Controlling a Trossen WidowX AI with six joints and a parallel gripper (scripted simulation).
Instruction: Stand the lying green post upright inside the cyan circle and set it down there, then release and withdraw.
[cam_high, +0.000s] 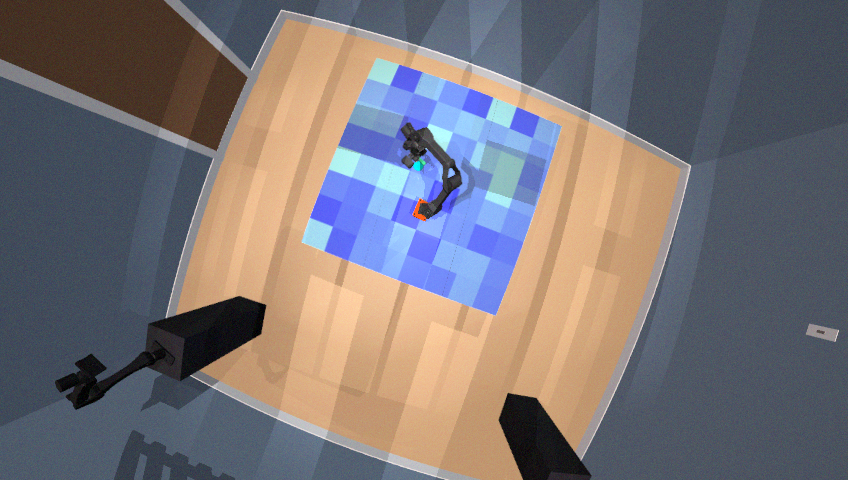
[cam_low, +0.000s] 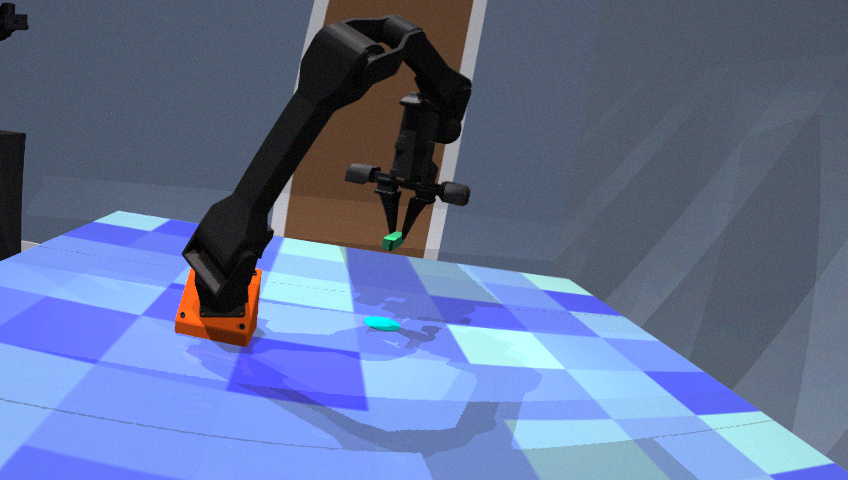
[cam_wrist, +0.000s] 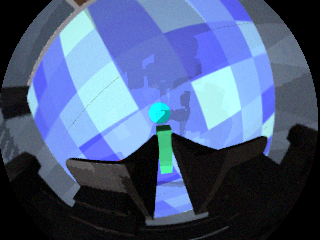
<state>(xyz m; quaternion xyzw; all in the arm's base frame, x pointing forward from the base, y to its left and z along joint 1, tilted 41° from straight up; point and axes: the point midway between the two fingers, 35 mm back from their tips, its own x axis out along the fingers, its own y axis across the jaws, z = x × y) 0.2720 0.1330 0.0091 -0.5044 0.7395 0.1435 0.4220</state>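
My gripper tip is now 140 mm above the cyan circle. Round my gripper tip: green post: 20 mm to the right, 10 mm behind.
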